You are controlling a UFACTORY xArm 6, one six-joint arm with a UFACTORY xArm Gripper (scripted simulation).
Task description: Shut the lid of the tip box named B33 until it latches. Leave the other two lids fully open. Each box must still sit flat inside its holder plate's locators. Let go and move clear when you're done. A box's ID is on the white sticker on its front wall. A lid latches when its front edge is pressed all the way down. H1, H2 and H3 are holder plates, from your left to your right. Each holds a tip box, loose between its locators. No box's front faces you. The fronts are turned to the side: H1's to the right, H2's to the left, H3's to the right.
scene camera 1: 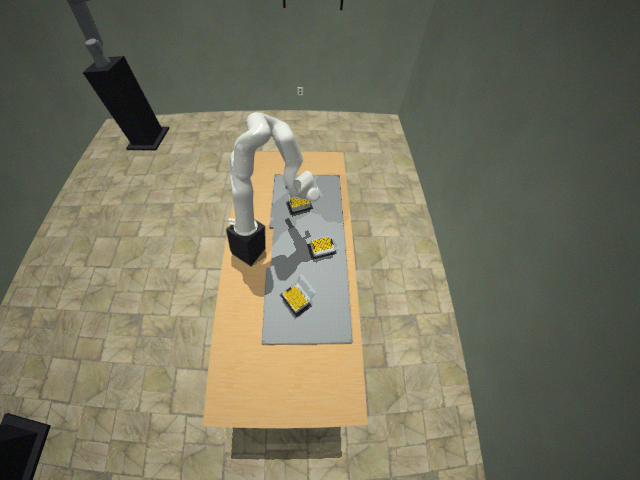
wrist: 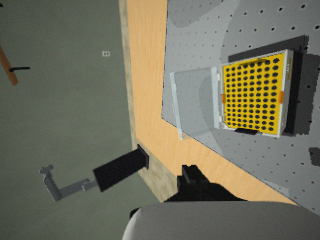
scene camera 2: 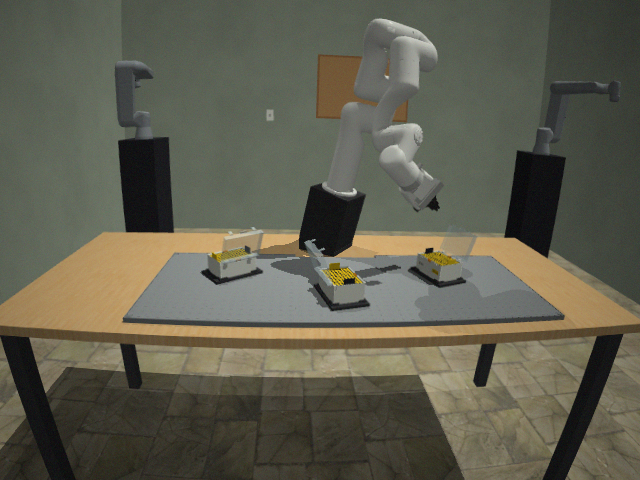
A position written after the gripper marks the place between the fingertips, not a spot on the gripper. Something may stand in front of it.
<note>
In view: the gripper [wrist: 188, 177] and a tip box [scene camera 2: 350, 293].
The wrist view misses the tip box: it is out of frame.
</note>
